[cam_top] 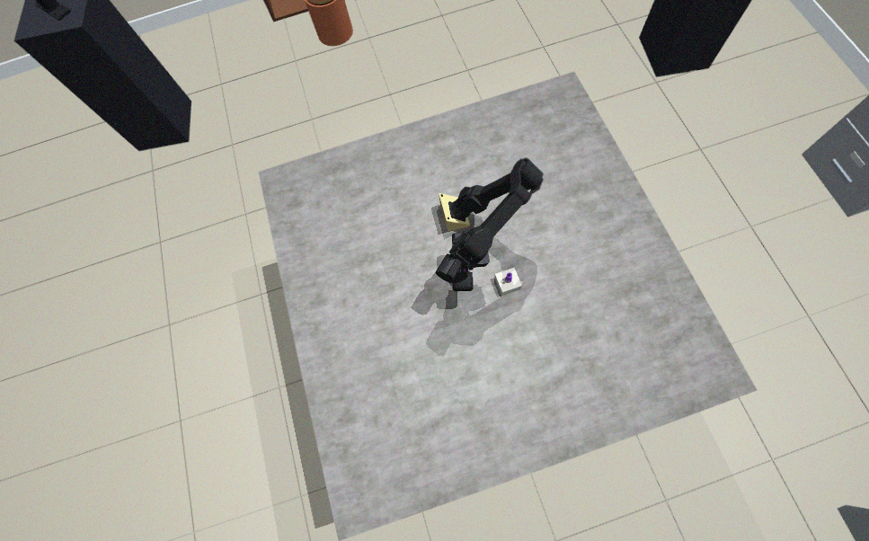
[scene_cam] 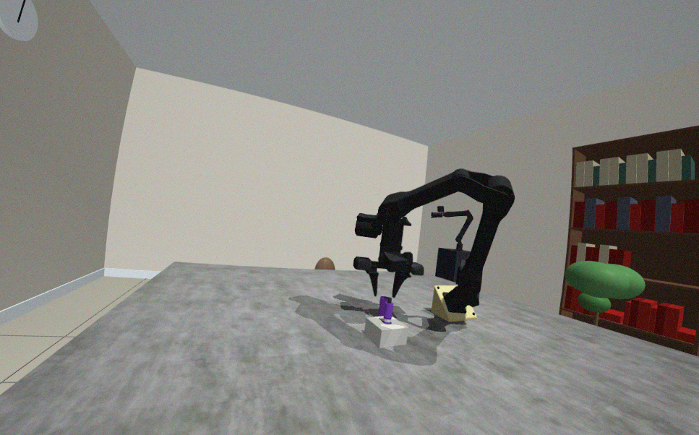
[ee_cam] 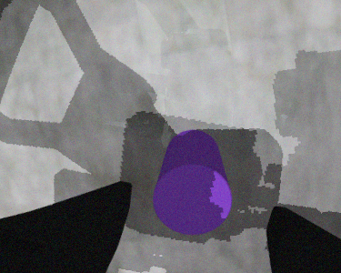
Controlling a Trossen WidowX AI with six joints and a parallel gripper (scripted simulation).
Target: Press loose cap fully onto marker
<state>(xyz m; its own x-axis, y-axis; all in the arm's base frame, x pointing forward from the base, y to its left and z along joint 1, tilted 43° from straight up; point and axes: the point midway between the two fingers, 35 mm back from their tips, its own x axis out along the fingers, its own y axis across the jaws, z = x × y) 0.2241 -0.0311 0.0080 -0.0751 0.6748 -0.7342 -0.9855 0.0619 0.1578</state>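
Now: the purple cap 30 mm below my gripper tip. Round my gripper tip: purple marker: 50 mm ahead, 140 mm to the left, 20 mm above; then white holder block: 50 mm ahead, 140 mm to the left, 30 mm below.
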